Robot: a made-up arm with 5 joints. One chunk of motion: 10 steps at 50 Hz.
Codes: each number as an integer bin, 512 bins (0 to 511) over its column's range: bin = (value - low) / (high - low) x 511, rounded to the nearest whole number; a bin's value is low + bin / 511 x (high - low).
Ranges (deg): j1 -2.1..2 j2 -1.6..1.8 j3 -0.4..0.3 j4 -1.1..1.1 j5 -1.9..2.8
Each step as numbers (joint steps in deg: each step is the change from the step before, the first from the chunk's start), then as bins.
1 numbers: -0.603 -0.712 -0.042 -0.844 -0.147
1 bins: 187 133 261 59 191
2 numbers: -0.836 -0.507 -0.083 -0.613 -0.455
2 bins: 158 164 231 113 157
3 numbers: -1.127 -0.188 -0.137 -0.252 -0.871
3 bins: 121 212 192 197 112
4 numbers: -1.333 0.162 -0.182 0.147 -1.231
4 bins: 96 265 159 290 73
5 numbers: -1.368 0.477 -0.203 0.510 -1.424
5 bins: 91 312 144 374 52
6 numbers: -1.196 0.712 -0.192 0.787 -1.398
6 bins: 113 347 152 438 55
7 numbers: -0.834 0.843 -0.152 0.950 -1.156
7 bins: 158 367 181 476 81
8 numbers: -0.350 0.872 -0.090 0.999 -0.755
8 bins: 218 372 226 488 124
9 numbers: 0.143 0.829 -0.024 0.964 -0.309
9 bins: 280 365 274 479 173
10 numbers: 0.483 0.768 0.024 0.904 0.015
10 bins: 322 356 310 465 208
